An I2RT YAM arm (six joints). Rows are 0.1 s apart.
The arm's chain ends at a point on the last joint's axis. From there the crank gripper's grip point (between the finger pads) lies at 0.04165 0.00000 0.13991 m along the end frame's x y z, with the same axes.
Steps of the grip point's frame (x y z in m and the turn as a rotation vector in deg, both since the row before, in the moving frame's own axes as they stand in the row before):
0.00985 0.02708 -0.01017 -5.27 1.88 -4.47
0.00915 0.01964 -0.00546 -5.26 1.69 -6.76
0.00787 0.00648 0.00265 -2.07 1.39 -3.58
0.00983 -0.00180 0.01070 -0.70 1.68 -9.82
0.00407 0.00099 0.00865 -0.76 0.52 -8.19
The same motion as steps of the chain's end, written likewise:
0.00492 0.01773 -0.00829 -5.27 1.88 -4.47
0.00459 0.01204 -0.00381 -5.26 1.69 -6.76
0.00441 0.00415 0.00374 -2.07 1.39 -3.58
0.00623 0.00396 0.01194 -0.70 1.68 -9.82
0.00310 0.00517 0.00901 -0.76 0.52 -8.19

